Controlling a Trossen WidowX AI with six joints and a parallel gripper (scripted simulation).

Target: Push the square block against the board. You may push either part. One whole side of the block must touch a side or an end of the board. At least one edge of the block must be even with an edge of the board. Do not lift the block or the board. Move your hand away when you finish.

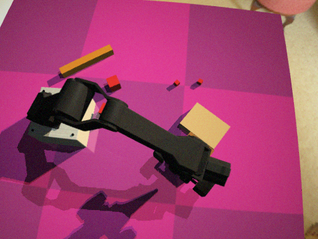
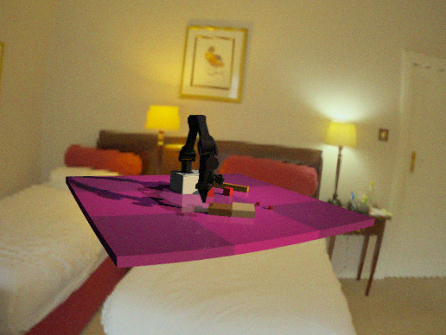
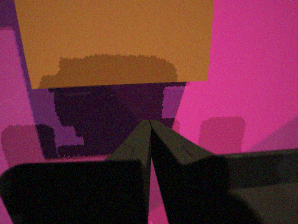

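Now: the orange-brown square block 70 mm to the left of my gripper tip, 30 mm below it and 20 mm ahead of it. Round my gripper tip: tan flat board 180 mm to the left, 40 mm ahead, 30 mm below; long orange bar 460 mm behind, 330 mm to the left, 30 mm below.
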